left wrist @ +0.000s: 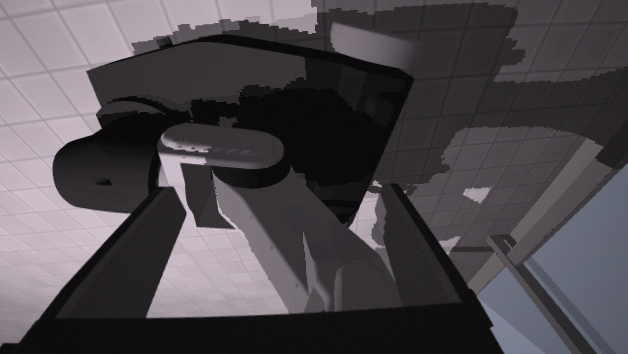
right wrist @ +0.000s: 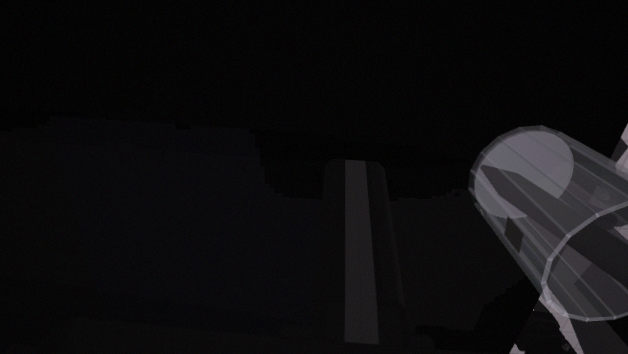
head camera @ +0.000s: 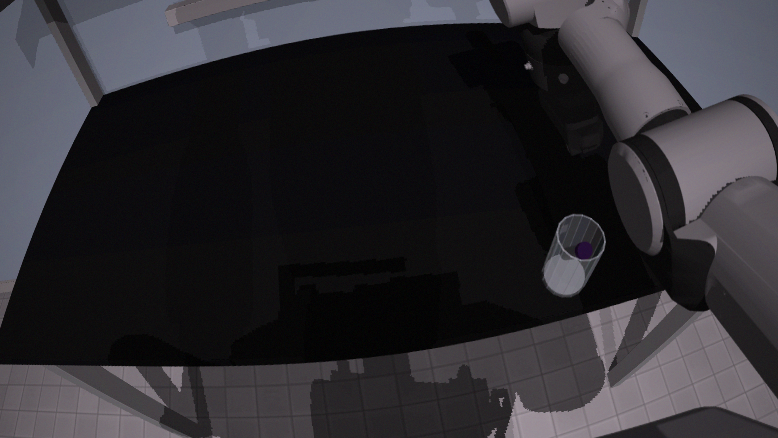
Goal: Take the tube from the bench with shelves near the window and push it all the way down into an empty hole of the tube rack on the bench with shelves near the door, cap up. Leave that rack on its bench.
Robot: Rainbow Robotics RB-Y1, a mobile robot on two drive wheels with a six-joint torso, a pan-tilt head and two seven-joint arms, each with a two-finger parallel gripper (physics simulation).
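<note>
A clear, open-topped beaker [head camera: 566,269] [right wrist: 530,200] stands on the dark bench top at the right in the head view. A small purple round thing [head camera: 584,250] shows within its outline; whether it is the cap of the tube I cannot tell. No tube body and no tube rack can be made out. My right gripper [head camera: 584,145] [right wrist: 352,181] is shut with nothing between its fingers, above the bench, beyond the beaker in the head view. In the right wrist view the beaker is to the right of the fingers. My left gripper [left wrist: 281,198] is open and empty, over the floor.
The dark bench top [head camera: 244,190] fills most of the head view, with light legs below its near edge. My right arm [head camera: 620,70] reaches over its right side. In the left wrist view, my dark base [left wrist: 320,135] is beyond the fingers, and light frame bars [left wrist: 550,205] stand at the right.
</note>
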